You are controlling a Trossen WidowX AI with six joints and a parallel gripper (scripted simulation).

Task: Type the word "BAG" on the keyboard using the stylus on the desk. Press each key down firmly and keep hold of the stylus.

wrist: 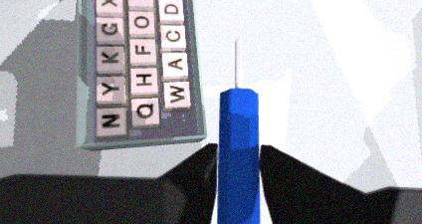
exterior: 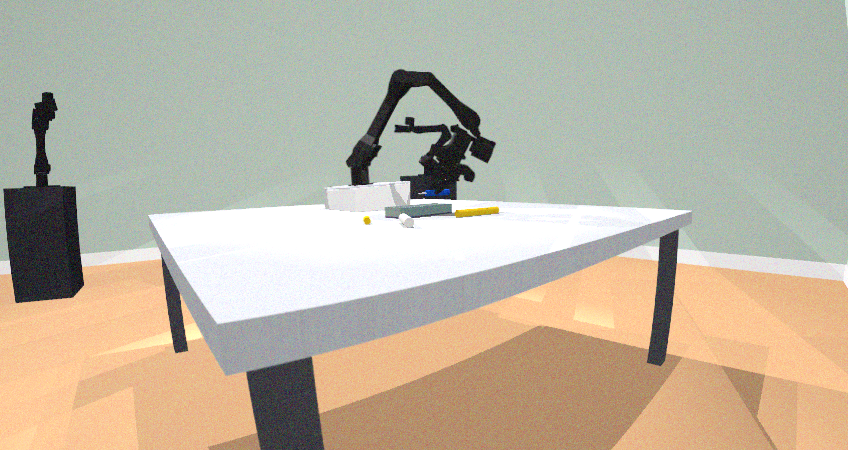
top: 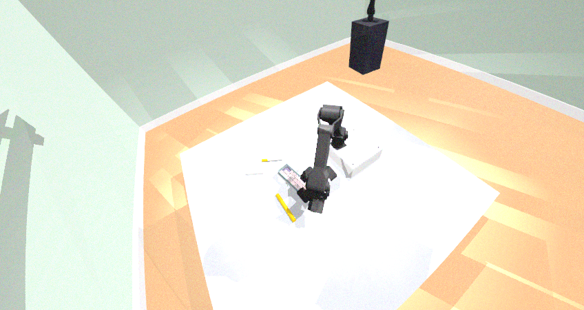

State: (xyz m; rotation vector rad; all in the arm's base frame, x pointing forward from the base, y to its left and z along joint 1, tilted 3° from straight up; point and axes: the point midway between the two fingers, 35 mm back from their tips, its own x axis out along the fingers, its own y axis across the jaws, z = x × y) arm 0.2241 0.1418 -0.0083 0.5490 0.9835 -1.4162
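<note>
Right now my gripper tip is 10 mm to the left of the stylus. Also, from my gripper tip: yellow cylinder 170 mm ahead, 20 mm to the left, 50 mm below; key 40 mm ahead, 50 mm to the right, 40 mm below; thin white tip 10 mm ahead, 50 mm to the right.
</note>
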